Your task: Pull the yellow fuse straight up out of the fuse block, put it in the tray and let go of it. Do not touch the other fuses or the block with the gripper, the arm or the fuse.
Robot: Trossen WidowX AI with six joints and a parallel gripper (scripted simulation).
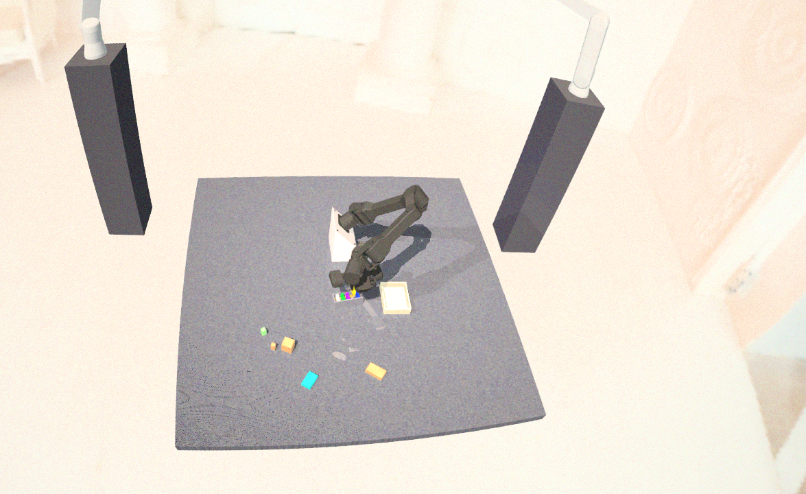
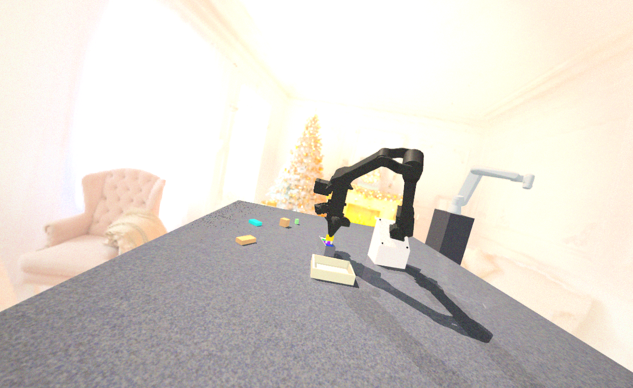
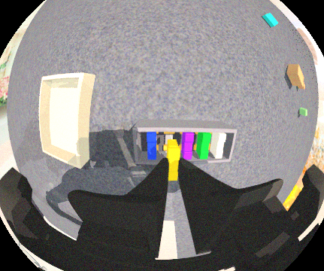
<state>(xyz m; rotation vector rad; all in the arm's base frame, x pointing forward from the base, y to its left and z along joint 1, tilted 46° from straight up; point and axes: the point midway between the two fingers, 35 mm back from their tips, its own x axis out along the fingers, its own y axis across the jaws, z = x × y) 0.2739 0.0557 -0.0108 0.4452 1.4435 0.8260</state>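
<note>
Right now the tray is 1 cm behind my gripper tip, 17 cm to the left of it and 6 cm below it. Also, from my gripper tip: yellow fuse (1 cm below).
</note>
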